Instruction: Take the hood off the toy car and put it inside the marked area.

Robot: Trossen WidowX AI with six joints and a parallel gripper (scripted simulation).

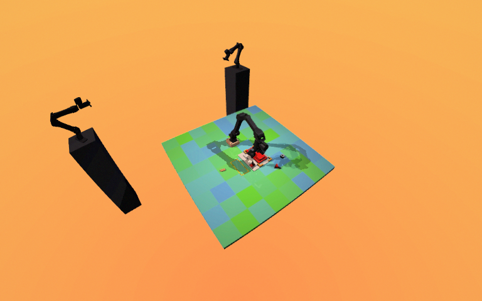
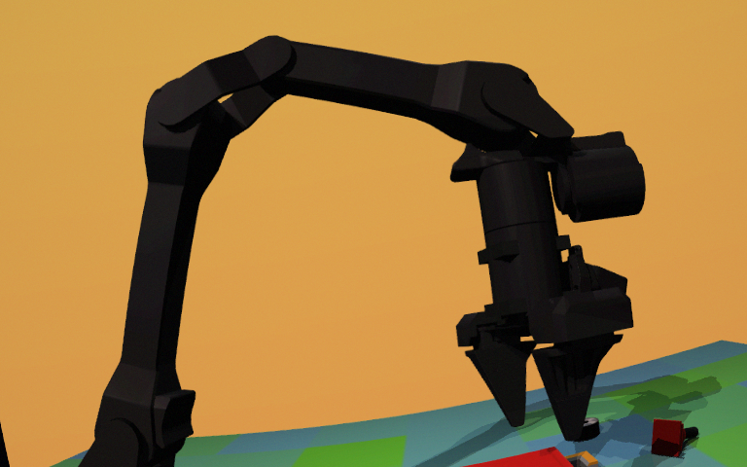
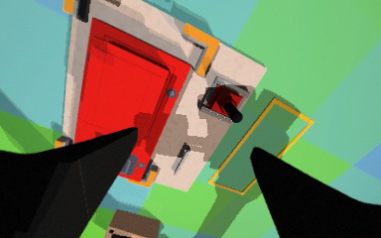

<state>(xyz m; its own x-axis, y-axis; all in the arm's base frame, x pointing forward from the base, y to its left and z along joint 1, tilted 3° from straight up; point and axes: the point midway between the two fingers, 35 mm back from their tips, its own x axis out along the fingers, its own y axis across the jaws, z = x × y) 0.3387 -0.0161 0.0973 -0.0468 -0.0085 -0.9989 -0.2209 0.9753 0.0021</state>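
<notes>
My gripper tip is 8 cm to the right of the red hood, 6 cm above it and 1 cm past it. Round my gripper tip: grey wheel: 27 cm to the left, 12 cm ahead, 9 cm below; then tan block: 29 cm to the right, 11 cm behind, 10 cm below.
</notes>
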